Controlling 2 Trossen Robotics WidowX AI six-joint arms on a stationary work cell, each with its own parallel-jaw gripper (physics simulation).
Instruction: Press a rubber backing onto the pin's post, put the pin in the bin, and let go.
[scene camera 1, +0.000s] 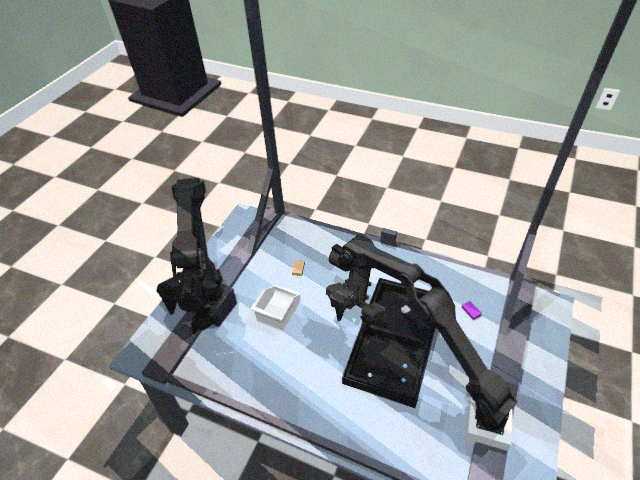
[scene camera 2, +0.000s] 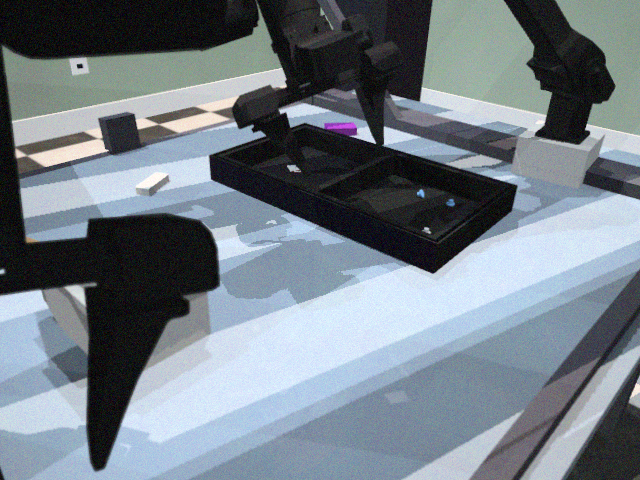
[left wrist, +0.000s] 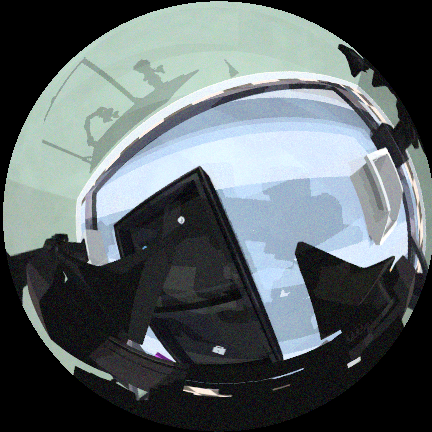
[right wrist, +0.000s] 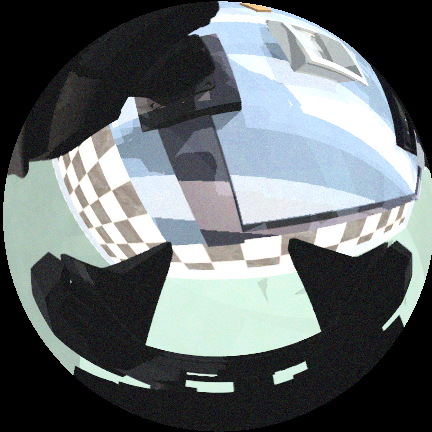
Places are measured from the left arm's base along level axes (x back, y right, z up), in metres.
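Pixels of known places: left gripper, fingertip midpoint: (scene camera 1: 350, 327) (scene camera 2: 345, 160) (left wrist: 238, 247); right gripper, fingertip midpoint: (scene camera 1: 183, 323) (right wrist: 232, 247); left arm's base, link origin: (scene camera 1: 490, 419) (scene camera 2: 562, 134) (left wrist: 83, 252); right arm's base, link origin: (right wrist: 174, 73).
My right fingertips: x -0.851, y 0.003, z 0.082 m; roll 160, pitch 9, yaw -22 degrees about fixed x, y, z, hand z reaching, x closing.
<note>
Ahead of a thing's pixels: the offset from my right fingertips to its top centre. "spot": to the spot under its first point.
A small white squarish piece @[dx +0.588, dy +0.307, dz -0.126 m] (scene camera 1: 405, 308) (scene camera 2: 293, 168) (left wrist: 219, 350), apparently the pin, lies in one compartment of the black tray @[dx +0.577, dy +0.192, dz -0.102 m] (scene camera 1: 379, 396) (scene camera 2: 330, 214) (left wrist: 240, 265). The other compartment holds two blue backings @[dx +0.620, dy +0.112, dz -0.125 m] (scene camera 1: 404, 365) (scene camera 2: 420, 193) and a white backing @[dx +0.529, dy +0.057, dz -0.129 m] (scene camera 1: 369, 375) (scene camera 2: 426, 229) (left wrist: 181, 220). The pin's post is too small to make out. The white bin @[spot: dx +0.192, dy +0.138, dz -0.103 m] (scene camera 1: 268, 319) (scene camera 2: 186, 315) stands left of the tray in scene camera 1. My left gripper (scene camera 1: 354, 316) (scene camera 2: 341, 155) (left wrist: 238, 247) is open and empty above the tray's side. My right gripper (scene camera 1: 183, 320) (right wrist: 232, 247) is open and empty beyond the bin.
An orange block @[dx +0.206, dy +0.381, dz -0.126 m] (scene camera 1: 298, 267) lies behind the bin in scene camera 1. A purple block @[dx +0.784, dy +0.358, dz -0.127 m] (scene camera 1: 471, 310) (scene camera 2: 340, 128) lies beside the tray. A white block @[dx +0.414, dy +0.428, dz -0.130 m] (scene camera 2: 152, 183) and a dark box @[dx +0.478, dy +0.579, dz -0.083 m] (scene camera 1: 388, 236) (scene camera 2: 118, 132) stand near the table's edge. Frame posts rise at the table's corners.
</note>
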